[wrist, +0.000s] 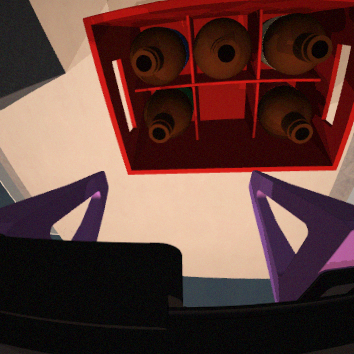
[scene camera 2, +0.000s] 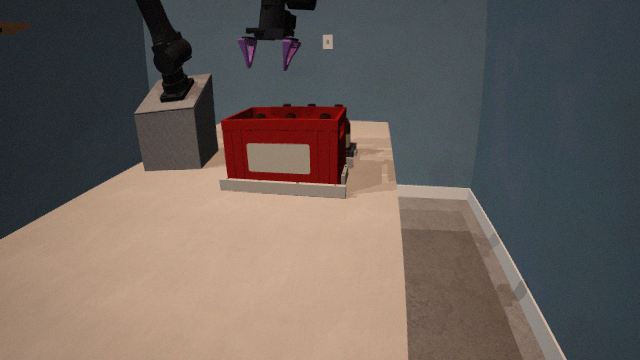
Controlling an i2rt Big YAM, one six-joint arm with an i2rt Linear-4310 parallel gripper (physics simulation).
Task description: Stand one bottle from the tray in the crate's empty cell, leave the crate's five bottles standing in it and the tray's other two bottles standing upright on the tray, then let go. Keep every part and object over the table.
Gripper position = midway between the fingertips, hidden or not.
In view: the gripper (scene camera 2: pixel 266 69), a brown bottle (wrist: pixel 292 44) and a pale strip (scene camera 2: pixel 242 185).
The gripper also shows in the wrist view (wrist: pixel 178 178).
